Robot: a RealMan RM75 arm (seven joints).
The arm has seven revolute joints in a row. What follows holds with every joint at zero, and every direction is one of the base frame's. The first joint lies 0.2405 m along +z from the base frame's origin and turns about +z. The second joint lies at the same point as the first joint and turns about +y. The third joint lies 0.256 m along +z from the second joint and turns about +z. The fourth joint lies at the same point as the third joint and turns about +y. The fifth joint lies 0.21 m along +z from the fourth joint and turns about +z. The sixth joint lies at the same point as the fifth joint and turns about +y. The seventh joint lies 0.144 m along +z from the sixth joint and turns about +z. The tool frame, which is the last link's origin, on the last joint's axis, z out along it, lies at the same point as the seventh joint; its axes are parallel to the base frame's.
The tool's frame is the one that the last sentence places.
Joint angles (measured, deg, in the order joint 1, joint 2, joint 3, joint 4, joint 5, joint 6, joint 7), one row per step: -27.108, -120.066, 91.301, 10.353, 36.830, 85.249, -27.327; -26.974, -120.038, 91.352, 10.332, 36.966, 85.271, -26.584; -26.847, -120.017, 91.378, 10.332, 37.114, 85.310, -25.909; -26.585, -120.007, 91.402, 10.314, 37.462, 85.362, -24.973; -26.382, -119.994, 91.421, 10.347, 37.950, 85.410, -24.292; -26.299, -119.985, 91.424, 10.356, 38.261, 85.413, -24.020; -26.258, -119.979, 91.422, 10.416, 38.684, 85.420, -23.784; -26.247, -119.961, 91.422, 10.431, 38.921, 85.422, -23.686; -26.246, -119.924, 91.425, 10.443, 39.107, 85.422, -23.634; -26.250, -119.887, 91.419, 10.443, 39.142, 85.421, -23.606; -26.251, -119.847, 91.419, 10.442, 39.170, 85.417, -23.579; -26.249, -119.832, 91.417, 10.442, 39.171, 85.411, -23.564; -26.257, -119.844, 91.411, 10.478, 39.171, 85.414, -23.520; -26.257, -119.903, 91.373, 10.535, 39.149, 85.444, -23.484; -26.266, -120.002, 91.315, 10.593, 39.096, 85.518, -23.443
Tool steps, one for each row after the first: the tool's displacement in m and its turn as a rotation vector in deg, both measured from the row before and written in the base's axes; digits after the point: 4 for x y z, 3 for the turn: -0.0008, -0.0009, -0.0002, 0.377, 0.507, -0.331; -0.0007, -0.0008, -0.0002, 0.347, 0.443, -0.329; -0.0013, -0.0018, -0.0006, 0.375, 0.674, -0.421; -0.0009, -0.0017, -0.0008, 0.133, 0.602, -0.462; -0.0004, -0.0009, -0.0005, -0.023, 0.315, -0.224; 0.0000, -0.0008, -0.0006, -0.099, 0.336, -0.348; -0.0001, -0.0004, -0.0003, -0.081, 0.189, -0.172; -0.0002, -0.0002, -0.0001, -0.073, 0.158, -0.130; -0.0002, 0.0001, 0.0002, 0.016, 0.065, -0.032; -0.0002, 0.0001, 0.0002, 0.016, 0.068, -0.025; -0.0001, 0.0000, 0.0001, 0.018, 0.025, -0.001; 0.0002, 0.0001, 0.0000, 0.045, -0.001, -0.062; 0.0005, 0.0001, -0.0001, 0.067, -0.096, -0.060; 0.0008, 0.0000, -0.0002, 0.088, -0.184, -0.079
